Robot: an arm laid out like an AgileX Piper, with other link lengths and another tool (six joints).
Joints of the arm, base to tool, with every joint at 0 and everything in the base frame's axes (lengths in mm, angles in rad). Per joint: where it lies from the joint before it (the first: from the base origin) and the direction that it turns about. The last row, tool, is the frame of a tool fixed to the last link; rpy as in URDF.
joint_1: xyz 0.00 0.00 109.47 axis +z
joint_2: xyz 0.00 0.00 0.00 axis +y
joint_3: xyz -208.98 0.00 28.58 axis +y
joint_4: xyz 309.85 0.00 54.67 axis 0.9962 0 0.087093
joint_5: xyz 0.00 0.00 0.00 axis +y
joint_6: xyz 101.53 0.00 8.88 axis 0.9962 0 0.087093
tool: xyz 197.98 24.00 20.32 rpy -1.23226 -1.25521 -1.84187
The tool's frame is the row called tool.
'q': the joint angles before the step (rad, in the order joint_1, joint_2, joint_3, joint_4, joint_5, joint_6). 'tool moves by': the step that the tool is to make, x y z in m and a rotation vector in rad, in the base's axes. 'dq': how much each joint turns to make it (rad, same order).
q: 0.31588 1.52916 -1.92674 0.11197 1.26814 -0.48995
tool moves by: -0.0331 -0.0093 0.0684 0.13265 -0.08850 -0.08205
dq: -0.00024 -0.17843 0.03907 0.00260 0.00004 0.12799
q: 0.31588 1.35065 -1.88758 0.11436 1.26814 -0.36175
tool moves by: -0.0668 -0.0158 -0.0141 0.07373 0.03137 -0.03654
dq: -0.00032 -0.33852 0.33593 0.01958 0.00002 0.08034
